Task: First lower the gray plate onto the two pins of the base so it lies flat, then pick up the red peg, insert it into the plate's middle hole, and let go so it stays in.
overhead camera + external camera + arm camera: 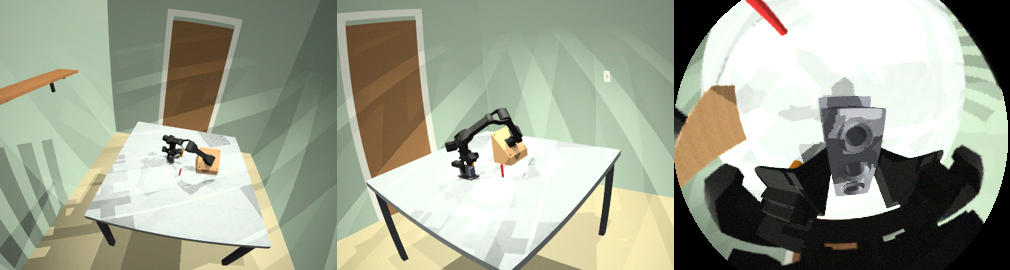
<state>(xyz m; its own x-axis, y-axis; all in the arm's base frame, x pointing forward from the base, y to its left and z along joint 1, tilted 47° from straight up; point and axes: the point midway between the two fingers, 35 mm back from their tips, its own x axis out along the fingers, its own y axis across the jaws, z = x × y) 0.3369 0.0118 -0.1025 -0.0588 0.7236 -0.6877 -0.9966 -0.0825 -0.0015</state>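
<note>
Now: the gray plate 3 cm above my gripper tip. Also, from my gripper tip: orange peg (10 cm behind, 6 cm to the right, 1 cm above); red peg (19 cm to the left, 10 cm behind, 1 cm above); base (2 cm below).
</note>
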